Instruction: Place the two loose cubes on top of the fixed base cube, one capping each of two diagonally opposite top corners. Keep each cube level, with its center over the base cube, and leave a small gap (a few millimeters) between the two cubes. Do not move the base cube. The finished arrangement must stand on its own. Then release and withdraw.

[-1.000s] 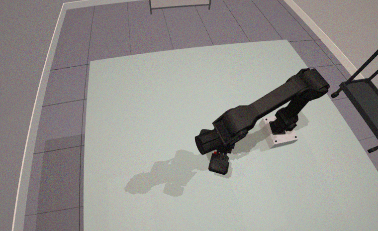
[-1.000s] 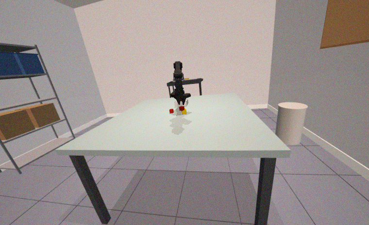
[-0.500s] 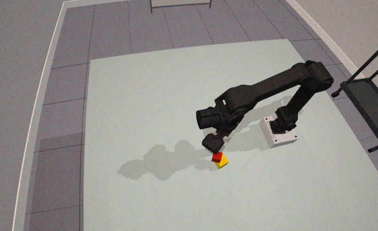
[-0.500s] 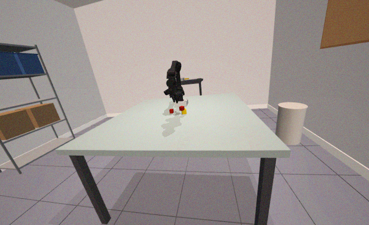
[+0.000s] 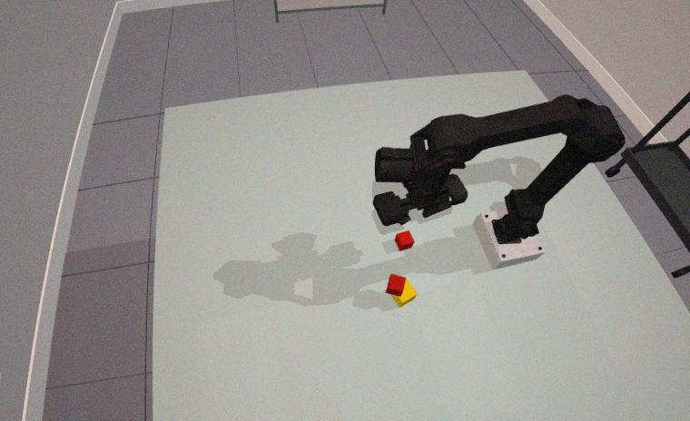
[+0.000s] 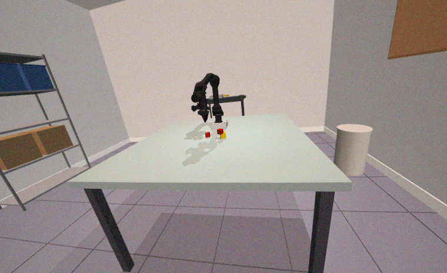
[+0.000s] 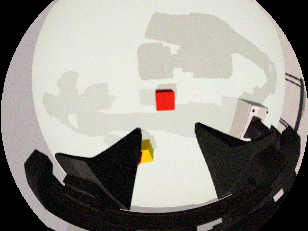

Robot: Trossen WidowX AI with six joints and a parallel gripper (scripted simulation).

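Now: gripper tip 120 mm to the right of the red cube, 70 mm above it and 40 mm short of it. The rest, counted from my gripper tip: yellow base cube: 130 mm to the left, 100 mm below, 20 mm ahead.
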